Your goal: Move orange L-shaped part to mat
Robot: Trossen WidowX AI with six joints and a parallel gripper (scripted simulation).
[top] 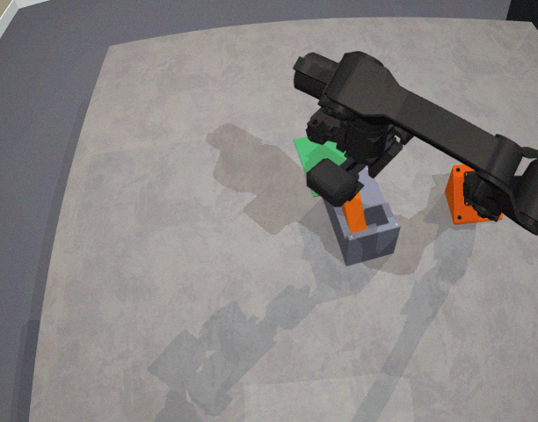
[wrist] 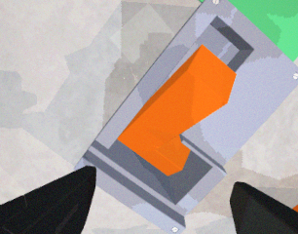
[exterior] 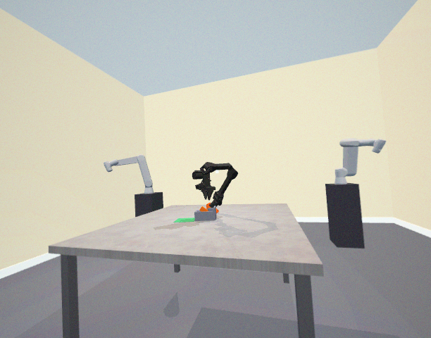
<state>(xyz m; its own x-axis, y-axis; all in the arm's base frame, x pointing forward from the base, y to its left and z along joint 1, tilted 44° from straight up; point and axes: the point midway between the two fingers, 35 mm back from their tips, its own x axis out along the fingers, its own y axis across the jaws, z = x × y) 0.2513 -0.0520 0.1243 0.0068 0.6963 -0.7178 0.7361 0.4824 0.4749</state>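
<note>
Right now my gripper tip is 1 cm past the orange L-shaped part and 10 cm above it. From my gripper tip the other things lie so: green mat: 2 cm ahead, 18 cm to the right, 16 cm below.
</note>
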